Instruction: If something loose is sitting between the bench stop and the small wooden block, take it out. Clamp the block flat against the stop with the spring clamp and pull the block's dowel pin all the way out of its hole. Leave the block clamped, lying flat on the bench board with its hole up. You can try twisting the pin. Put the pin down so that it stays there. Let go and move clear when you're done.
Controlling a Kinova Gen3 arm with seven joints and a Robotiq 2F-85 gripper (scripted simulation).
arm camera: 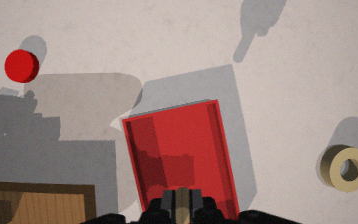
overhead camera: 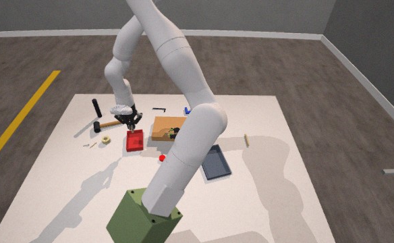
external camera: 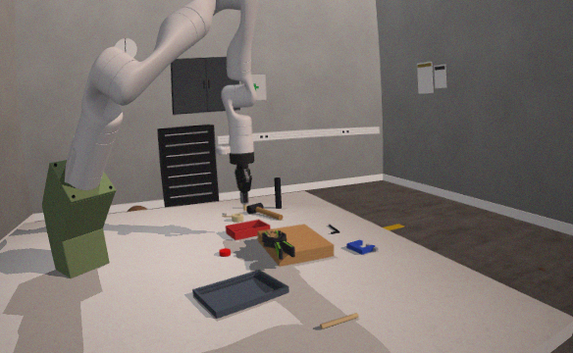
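The red tray is 11 cm below my hand. From my hand the other things lie so: dowel pin 2 cm below; tape roll 14 cm to the left, 11 cm below, 5 cm ahead; red disc 14 cm behind, 11 cm to the right, 11 cm below.
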